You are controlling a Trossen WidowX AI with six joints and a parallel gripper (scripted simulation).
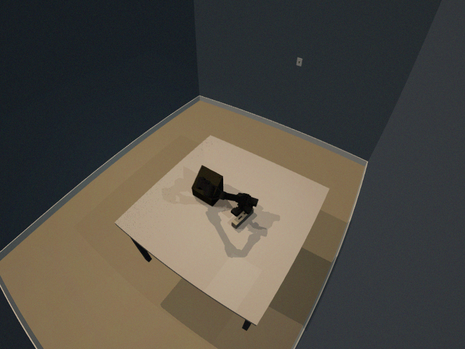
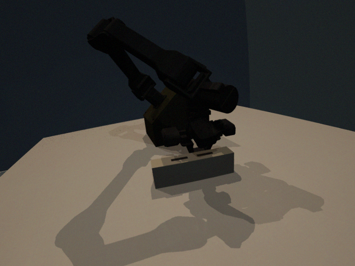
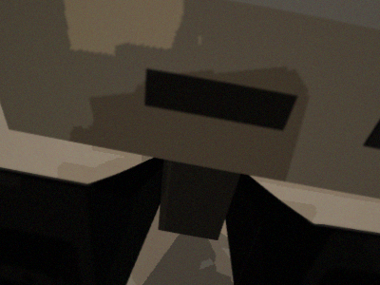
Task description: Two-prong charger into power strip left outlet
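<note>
The dark charger is 20 mm ahead of my gripper tip and 10 mm above it.
</note>
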